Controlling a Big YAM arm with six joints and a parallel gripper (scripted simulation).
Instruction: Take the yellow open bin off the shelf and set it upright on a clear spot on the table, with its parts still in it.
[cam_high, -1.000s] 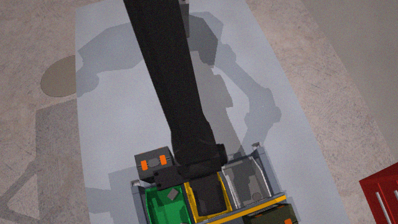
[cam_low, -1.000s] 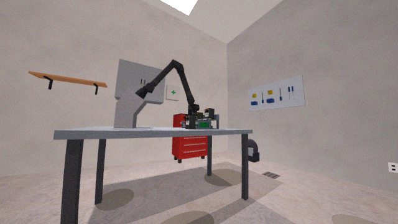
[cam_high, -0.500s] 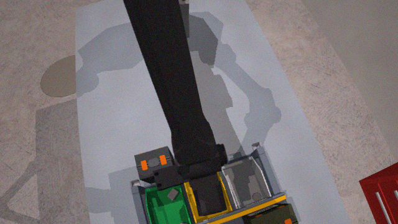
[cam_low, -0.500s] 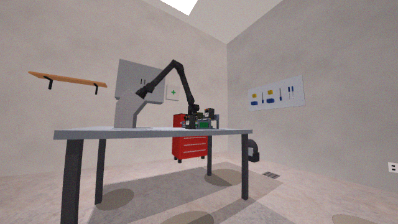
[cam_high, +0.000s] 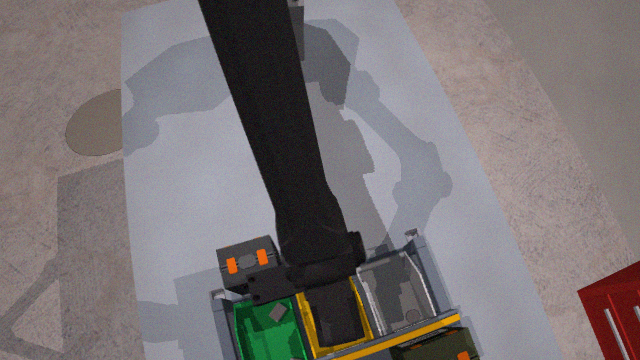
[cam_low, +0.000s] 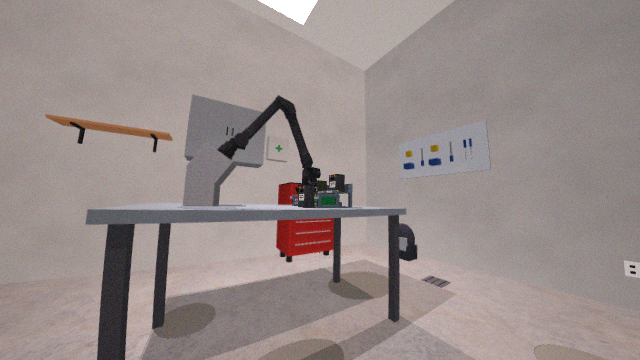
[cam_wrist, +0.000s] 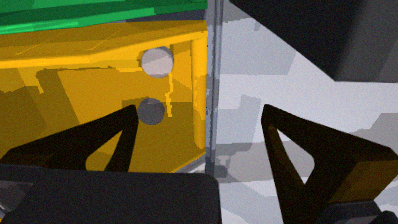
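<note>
The yellow bin is 80 mm ahead of my hand, 20 mm below it and 10 mm to the right of it. The rest, counted from my hand: green bin: 120 mm to the right, 60 mm ahead, 20 mm below; then grey bin: 100 mm to the left, 100 mm ahead, 20 mm below.
</note>
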